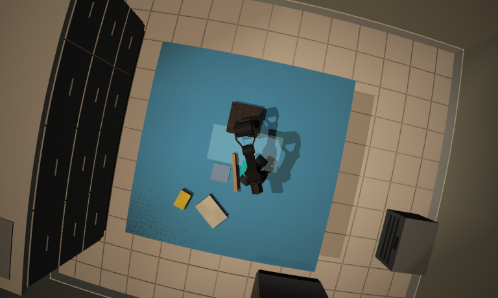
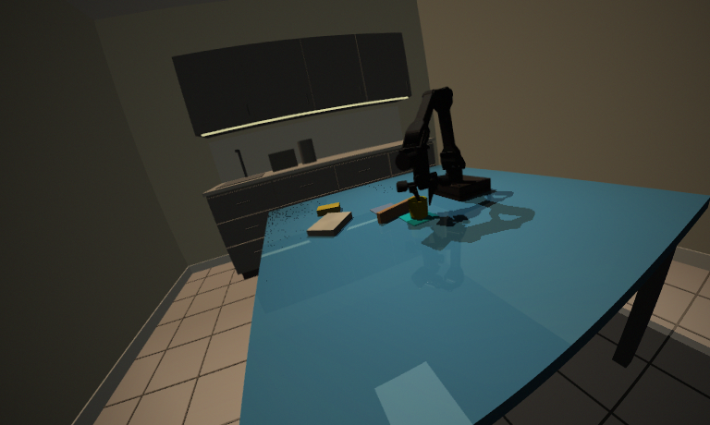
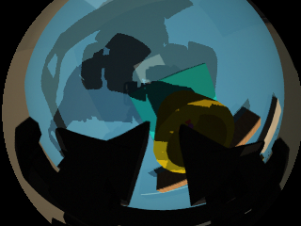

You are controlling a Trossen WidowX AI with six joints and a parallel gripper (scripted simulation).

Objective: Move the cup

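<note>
My gripper tip is now 2 cm short of the yellow cup, 1 cm to the left of it and 1 cm above it. Also, from my gripper tip: grey pad (11 cm ahead, 17 cm to the right, 5 cm below); then wooden bar (7 cm ahead, 9 cm to the right, 3 cm below); then teal pad (3 cm ahead, 1 cm to the right, 5 cm below).
</note>
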